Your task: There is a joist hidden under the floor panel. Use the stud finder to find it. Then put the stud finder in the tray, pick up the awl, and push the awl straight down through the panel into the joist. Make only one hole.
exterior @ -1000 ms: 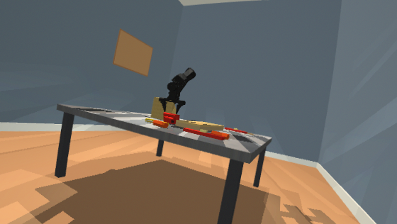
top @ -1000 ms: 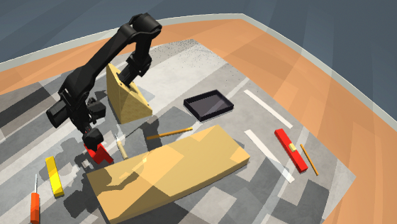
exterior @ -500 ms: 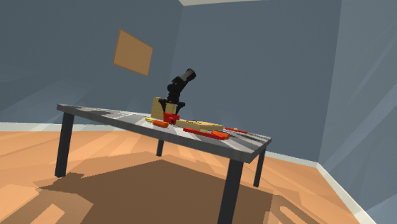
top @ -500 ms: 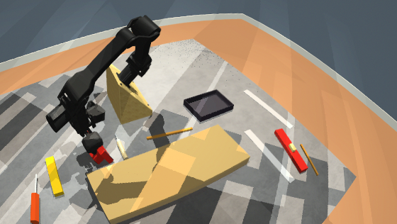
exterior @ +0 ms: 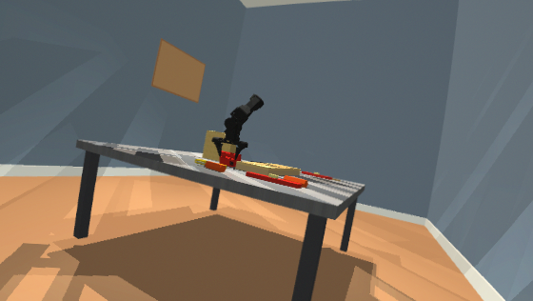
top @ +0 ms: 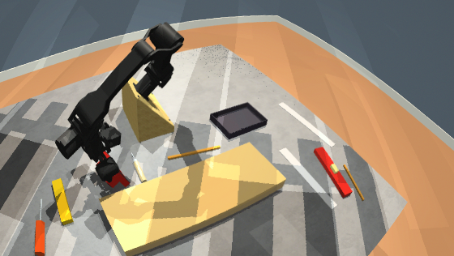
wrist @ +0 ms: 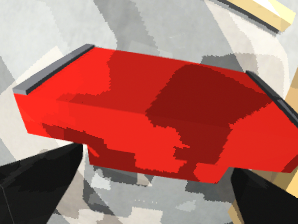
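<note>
My gripper tip is 1 cm short of the stud finder, 1 cm to the right of it and 2 cm above it. Round my gripper tip: awl 2 cm behind, 12 cm to the left, 3 cm below; then dark tray 9 cm behind, 53 cm to the left, 3 cm below; then yellow bar 4 cm ahead, 17 cm to the right, 3 cm below.
</note>
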